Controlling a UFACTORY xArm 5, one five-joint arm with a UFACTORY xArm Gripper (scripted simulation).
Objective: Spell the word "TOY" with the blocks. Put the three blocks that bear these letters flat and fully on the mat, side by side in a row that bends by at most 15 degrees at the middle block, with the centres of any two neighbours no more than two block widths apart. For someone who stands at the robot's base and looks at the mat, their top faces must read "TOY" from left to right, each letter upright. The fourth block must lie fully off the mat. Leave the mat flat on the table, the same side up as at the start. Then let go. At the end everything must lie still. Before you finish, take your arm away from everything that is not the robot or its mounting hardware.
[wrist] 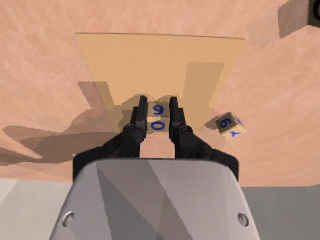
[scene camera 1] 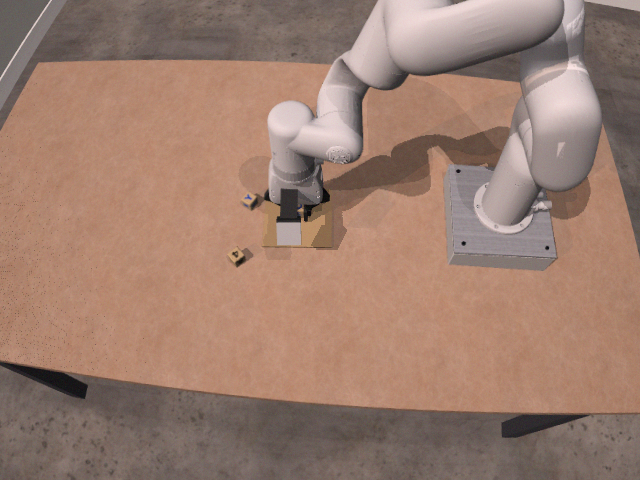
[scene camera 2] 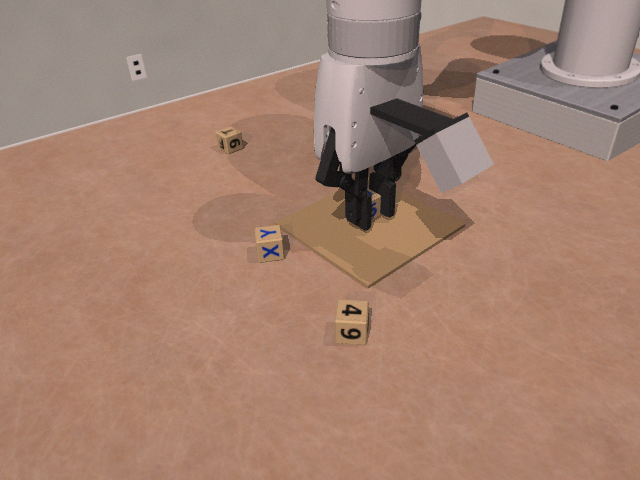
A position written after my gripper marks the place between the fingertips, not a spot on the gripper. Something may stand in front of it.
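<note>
Scene camera 2 gives me my gripper (scene camera 2: 369,217) and a tan mat (scene camera 2: 368,257). In the wrist view I see the mat (wrist: 124,66) again, and my gripper (wrist: 158,105) is there with it. Scene camera 1, too, shows me my gripper (scene camera 1: 298,215) as well as the mat (scene camera 1: 316,233).
</note>
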